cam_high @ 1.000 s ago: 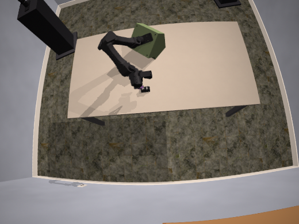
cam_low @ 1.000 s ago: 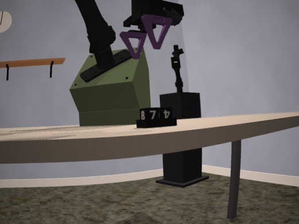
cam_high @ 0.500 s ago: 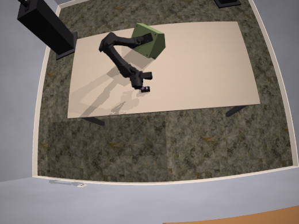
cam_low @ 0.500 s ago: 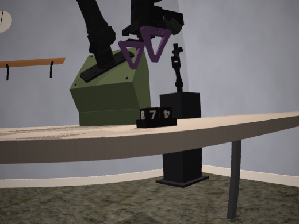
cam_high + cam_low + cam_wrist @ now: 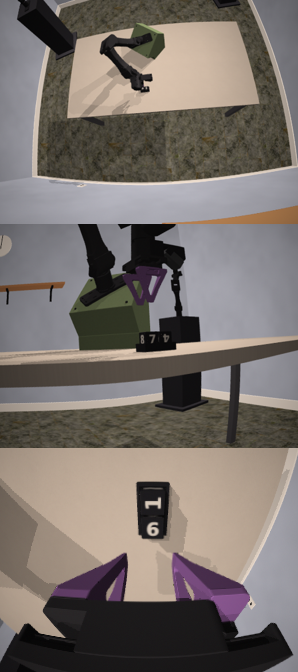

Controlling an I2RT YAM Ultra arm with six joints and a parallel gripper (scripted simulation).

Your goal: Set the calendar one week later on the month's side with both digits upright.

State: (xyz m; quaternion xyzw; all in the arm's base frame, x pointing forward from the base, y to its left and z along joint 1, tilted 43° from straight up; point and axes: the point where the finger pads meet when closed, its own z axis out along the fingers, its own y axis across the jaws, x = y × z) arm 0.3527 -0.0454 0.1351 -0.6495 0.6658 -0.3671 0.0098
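Now: hand 10 mm short of the black calendar tray, 20 mm to the right of it and 100 mm above it.
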